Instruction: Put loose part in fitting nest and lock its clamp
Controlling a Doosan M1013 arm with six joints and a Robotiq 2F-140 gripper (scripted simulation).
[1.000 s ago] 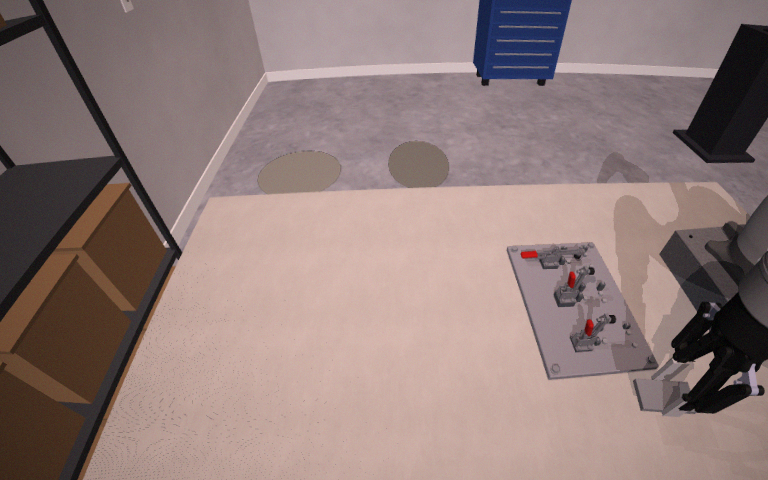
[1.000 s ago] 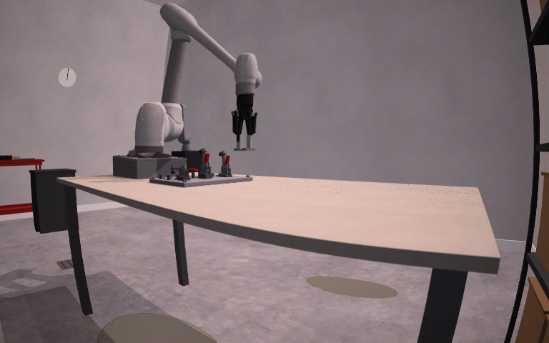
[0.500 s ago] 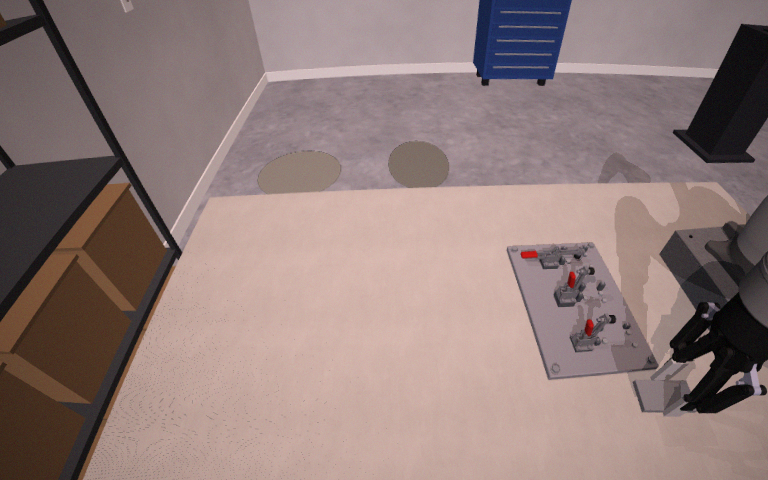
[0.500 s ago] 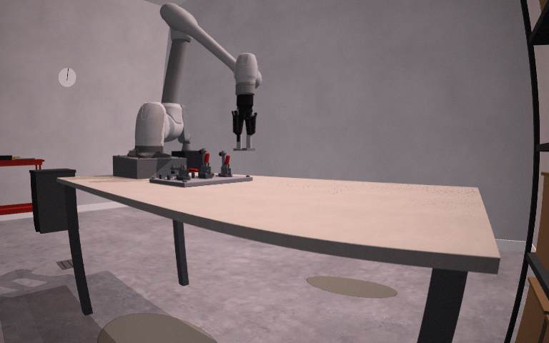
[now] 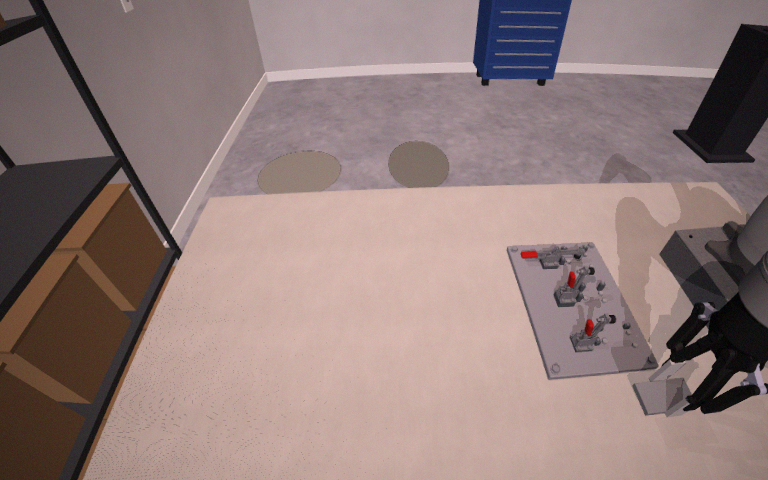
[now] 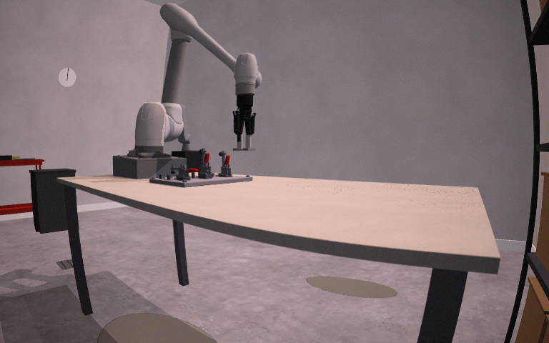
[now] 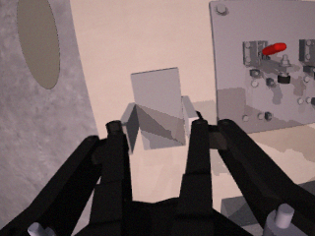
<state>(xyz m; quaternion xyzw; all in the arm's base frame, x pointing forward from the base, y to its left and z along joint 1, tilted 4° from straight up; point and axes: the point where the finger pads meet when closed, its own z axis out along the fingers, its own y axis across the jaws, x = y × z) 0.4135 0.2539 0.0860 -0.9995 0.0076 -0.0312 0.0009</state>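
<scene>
The grey fixture plate lies 1 cm ahead of my hand, 27 cm to the right of it and 15 cm below it. Round my hand: loose part (3 cm below); toggle clamp (4 cm ahead, 38 cm to the right, 11 cm below).
</scene>
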